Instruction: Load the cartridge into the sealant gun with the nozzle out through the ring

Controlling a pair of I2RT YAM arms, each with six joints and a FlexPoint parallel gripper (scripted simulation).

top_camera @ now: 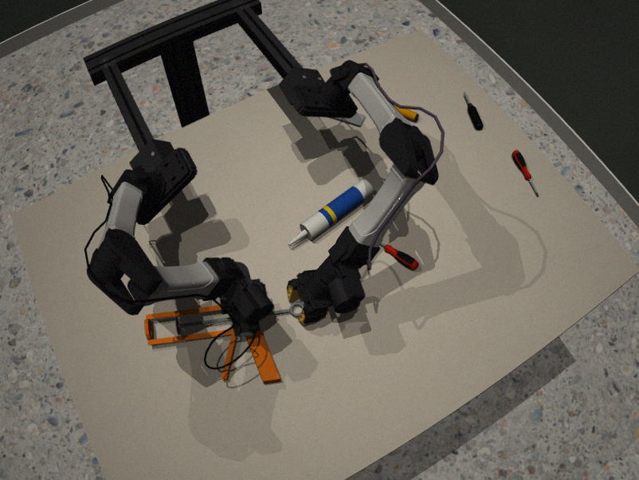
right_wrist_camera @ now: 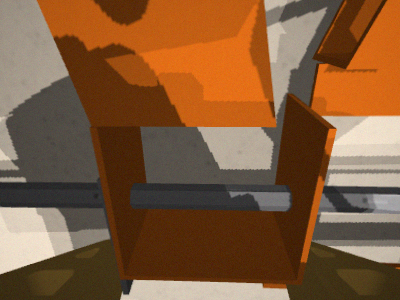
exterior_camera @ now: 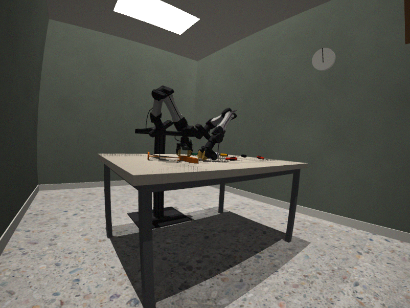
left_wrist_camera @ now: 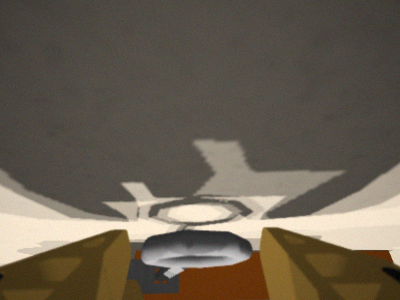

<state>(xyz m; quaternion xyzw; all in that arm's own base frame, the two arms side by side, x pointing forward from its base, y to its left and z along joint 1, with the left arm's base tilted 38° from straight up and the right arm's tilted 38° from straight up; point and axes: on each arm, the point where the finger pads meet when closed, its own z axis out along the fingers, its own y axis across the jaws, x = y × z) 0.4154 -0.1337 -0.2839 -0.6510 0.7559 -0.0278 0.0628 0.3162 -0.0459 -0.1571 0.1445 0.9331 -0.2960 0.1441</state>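
Note:
My left gripper is now 40 mm past the thumb plate and 90 mm to the left of it. Round my left hand: cartridge (170 mm behind, 210 mm to the left, 10 mm above); plunger rod (60 mm behind, 130 mm to the right); green-handled tool (490 mm behind, 420 mm to the left, 10 mm below).

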